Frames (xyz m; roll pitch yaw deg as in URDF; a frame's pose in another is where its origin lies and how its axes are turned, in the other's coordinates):
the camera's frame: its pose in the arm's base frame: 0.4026 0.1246 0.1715 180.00 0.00 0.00
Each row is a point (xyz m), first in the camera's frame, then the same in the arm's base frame.
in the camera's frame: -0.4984 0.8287 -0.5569
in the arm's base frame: -0.0958 -0.7041 0.7284
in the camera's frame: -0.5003 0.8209 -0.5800
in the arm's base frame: -0.0977 -0.6963 0.7515
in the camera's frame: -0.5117 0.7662 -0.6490
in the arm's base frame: -0.1091 -0.6416 0.8205
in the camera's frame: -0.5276 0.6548 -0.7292
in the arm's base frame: -0.1250 -0.5302 0.9007
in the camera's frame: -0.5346 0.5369 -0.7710
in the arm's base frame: -0.1320 -0.4123 0.9425
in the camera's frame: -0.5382 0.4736 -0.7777
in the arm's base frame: -0.1356 -0.3490 0.9492
